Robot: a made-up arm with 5 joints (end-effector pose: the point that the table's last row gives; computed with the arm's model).
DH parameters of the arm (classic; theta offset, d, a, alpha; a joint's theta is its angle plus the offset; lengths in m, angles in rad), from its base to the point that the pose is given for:
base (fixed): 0 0.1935 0 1.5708
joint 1: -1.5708 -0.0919 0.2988 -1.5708
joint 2: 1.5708 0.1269 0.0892 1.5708
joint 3: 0 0.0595 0.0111 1.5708
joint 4: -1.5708 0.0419 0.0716 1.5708
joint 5: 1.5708 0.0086 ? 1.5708
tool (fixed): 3.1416 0.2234 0 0
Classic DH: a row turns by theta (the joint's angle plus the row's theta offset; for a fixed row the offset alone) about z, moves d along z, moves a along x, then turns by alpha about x.
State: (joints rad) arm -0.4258 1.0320 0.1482 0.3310 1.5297
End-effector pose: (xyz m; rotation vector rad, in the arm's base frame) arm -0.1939 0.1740 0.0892 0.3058 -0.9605 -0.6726
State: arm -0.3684 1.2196 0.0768 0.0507 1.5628
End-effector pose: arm -0.1989 0.1443 0.0600 0.6416 -1.0012 -1.0484
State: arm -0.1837 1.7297 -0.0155 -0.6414 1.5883
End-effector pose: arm -0.1770 0.1141 -0.0063 1.5819 -0.6576 -1.9091
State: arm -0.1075 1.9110 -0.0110 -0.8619 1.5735
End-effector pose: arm -0.1619 0.1081 -0.0205 1.9109 -0.3614 -2.1133
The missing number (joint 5, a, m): 0.0282
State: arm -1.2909 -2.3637 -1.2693 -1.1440 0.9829
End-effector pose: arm -0.1089 0.2282 -0.0427 -0.6870 1.5946 0.8784
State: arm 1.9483 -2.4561 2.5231 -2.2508 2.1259
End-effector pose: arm 0.2272 -0.0437 0.6545 -0.0626 -0.0729 -1.4741
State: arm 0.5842 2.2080 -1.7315 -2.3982 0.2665
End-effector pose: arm 0.3445 0.3156 0.2473 -0.9155 -0.6293 -2.1214
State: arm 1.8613 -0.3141 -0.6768 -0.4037 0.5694
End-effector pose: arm 0.0977 0.0471 0.2644 -0.3814 -2.0960 0.6805
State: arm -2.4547 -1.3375 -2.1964 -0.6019 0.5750
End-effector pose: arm -0.4462 0.2284 0.1934 -1.2833 -2.0179 -0.4981
